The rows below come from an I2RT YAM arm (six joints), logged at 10 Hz.
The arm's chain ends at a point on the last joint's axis. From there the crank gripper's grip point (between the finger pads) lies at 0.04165 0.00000 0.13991 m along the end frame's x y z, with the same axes.
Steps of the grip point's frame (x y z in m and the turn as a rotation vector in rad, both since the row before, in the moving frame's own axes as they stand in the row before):
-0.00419, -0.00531, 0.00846, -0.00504, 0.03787, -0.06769
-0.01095, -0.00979, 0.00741, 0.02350, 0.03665, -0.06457
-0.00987, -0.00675, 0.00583, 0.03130, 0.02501, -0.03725
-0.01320, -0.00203, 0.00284, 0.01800, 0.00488, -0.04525
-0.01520, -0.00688, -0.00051, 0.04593, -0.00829, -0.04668
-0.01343, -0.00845, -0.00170, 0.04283, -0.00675, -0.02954
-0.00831, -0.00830, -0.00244, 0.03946, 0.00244, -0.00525
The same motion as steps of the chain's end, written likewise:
-0.00938, -0.00301, 0.01013, -0.00504, 0.03787, -0.06769
-0.01585, -0.00367, 0.00910, 0.02350, 0.03665, -0.06457
-0.01324, -0.00077, 0.00701, 0.03130, 0.02501, -0.03725
-0.01378, 0.00238, 0.00308, 0.01800, 0.00488, -0.04525
-0.01384, 0.00147, -0.00066, 0.04593, -0.00829, -0.04668
-0.01238, -0.00124, -0.00182, 0.04283, -0.00675, -0.02954
-0.00864, -0.00256, -0.00222, 0.03946, 0.00244, -0.00525

